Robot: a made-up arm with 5 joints.
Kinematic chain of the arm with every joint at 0, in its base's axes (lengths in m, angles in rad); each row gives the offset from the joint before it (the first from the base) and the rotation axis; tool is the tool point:
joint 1: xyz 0 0 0.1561 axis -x
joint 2: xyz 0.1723 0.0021 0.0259 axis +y
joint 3: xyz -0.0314 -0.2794 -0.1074 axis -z
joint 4: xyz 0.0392 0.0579 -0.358 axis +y
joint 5: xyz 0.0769 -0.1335 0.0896 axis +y
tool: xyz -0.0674 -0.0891 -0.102
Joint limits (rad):
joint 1: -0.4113..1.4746
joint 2: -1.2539..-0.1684
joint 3: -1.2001..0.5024
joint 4: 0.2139..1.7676
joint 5: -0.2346..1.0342
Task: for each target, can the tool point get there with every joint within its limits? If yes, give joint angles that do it. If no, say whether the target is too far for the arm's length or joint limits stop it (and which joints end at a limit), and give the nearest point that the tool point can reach.
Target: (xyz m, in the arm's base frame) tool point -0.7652 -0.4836 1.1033
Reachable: no: too far | nearest point 0.1369 -0.3926 0.5486 | short by 1.063 m
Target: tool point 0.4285 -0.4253 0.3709
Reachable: yes | joints 1.2868 -0.2943 -0.9497 1.3414 0.4457
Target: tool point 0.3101 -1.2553 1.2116
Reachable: no: too far | nearest point 0.2316 -0.5201 0.5576 | short by 0.987 m
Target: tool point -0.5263 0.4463 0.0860
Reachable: no: joint limits stop it (at a limit: joint 1, joint 2, joint 3, joint 4) | nearest point 0.1369 -0.2520 -0.3379 | short by 1.052 m
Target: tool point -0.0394 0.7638 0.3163
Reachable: no: joint limits stop it (at a limit: joint 1, joint 2, joint 3, joint 5) | nearest point 0.5694 0.0295 0.4219 | short by 0.960 m
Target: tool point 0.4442 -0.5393 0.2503
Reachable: yes | joints 0.9803 -0.3601 -0.6719 0.5924 -0.0832
